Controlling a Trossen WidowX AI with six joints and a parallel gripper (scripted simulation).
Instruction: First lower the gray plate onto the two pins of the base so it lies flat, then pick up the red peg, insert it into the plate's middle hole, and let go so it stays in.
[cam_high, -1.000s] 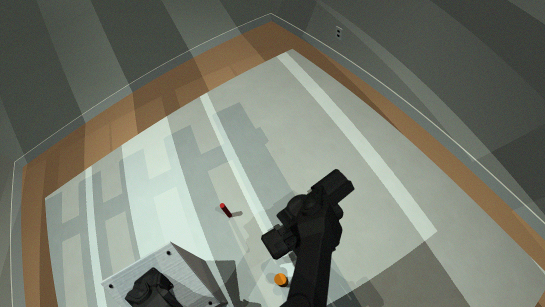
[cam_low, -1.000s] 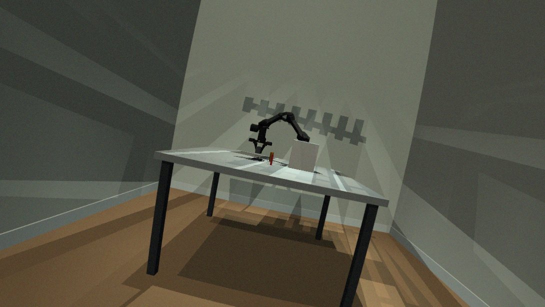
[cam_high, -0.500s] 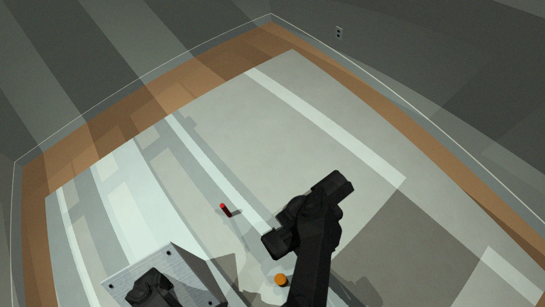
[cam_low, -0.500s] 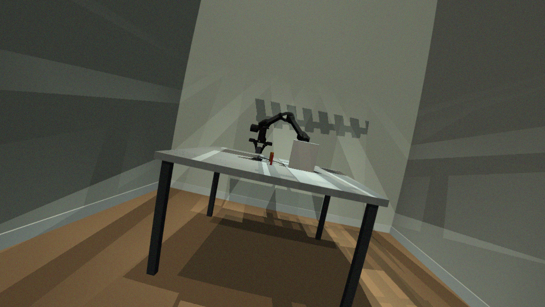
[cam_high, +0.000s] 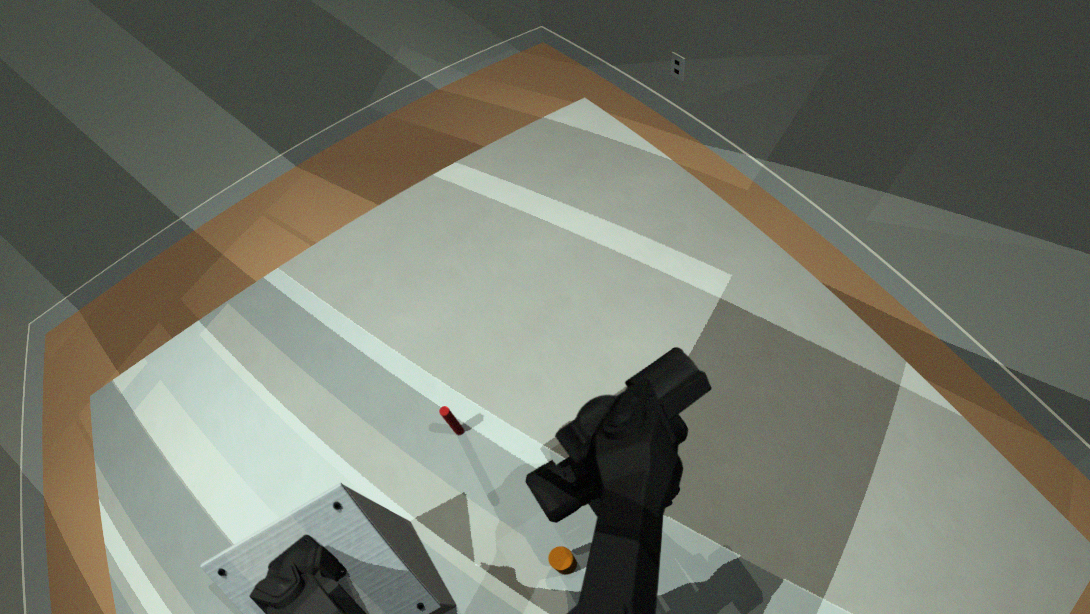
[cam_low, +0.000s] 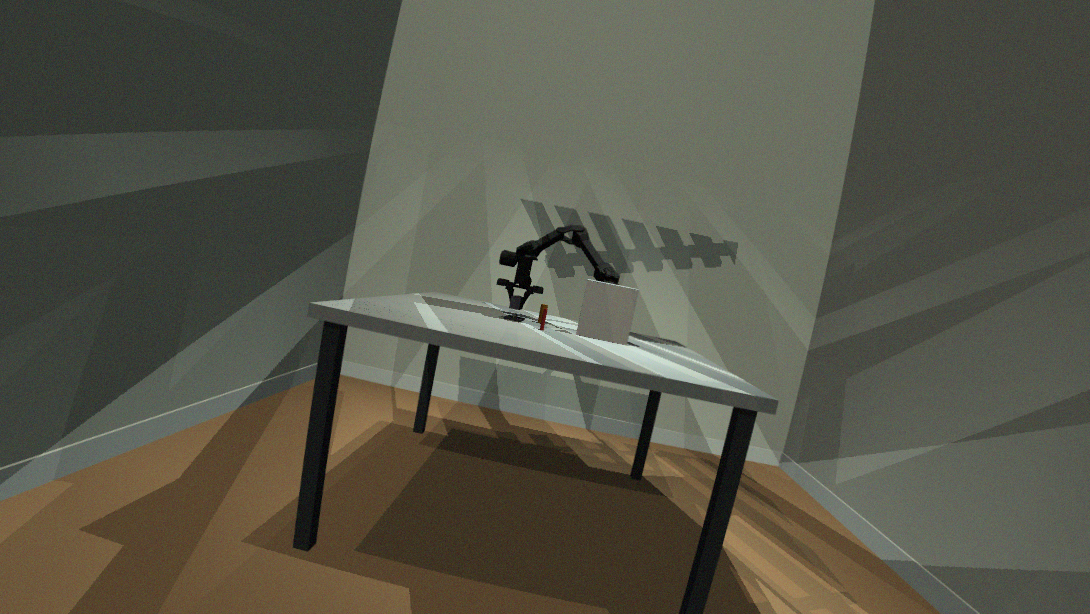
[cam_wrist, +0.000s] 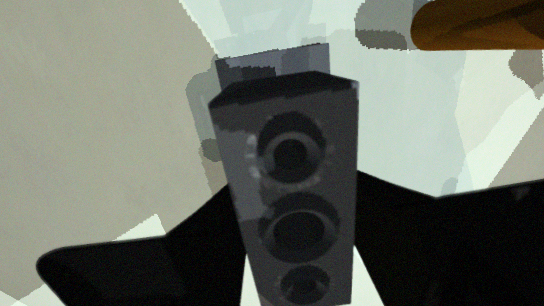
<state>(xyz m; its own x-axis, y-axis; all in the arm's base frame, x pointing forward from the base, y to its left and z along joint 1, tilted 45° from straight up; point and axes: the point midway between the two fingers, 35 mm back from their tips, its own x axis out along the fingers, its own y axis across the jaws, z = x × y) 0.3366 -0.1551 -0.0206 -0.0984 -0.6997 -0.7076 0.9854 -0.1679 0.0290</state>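
Now: gripper tip 4 cm above the base. Also, from my gripper tip: orange cylinder (11 cm behind, 5 cm to the right, 1 cm below); red peg (11 cm behind, 20 cm to the left, 1 cm below); gray plate (3 cm above).
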